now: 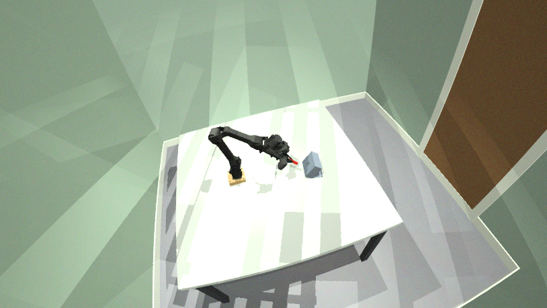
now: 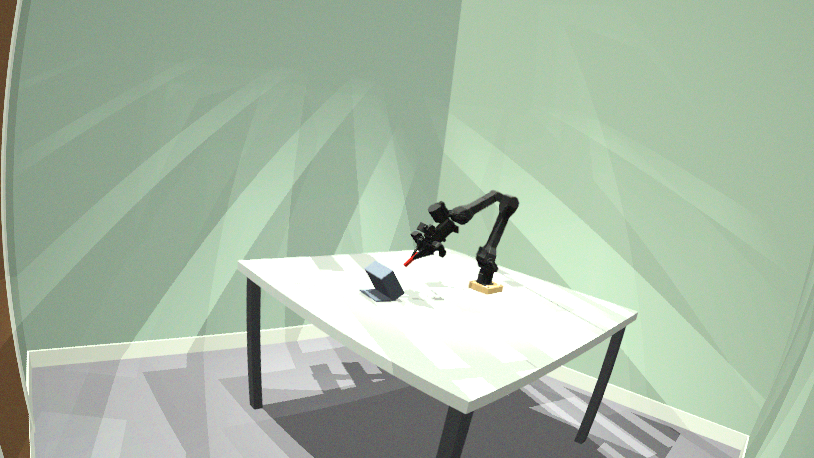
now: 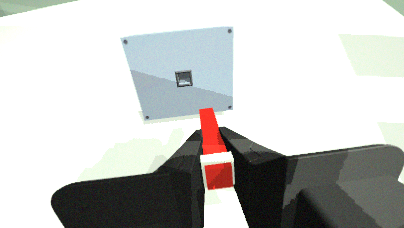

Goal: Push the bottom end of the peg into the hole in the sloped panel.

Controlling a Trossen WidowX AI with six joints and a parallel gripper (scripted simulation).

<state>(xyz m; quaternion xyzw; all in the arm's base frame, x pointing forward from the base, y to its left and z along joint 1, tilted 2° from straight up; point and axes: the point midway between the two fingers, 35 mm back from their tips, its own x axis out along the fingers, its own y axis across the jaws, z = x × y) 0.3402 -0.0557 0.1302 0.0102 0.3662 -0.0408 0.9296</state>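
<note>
The sloped panel lies 12 cm ahead of my gripper tip, 8 cm below it and 1 cm to the left of it. Round my gripper tip: red square peg (1 cm behind, 1 cm above).
</note>
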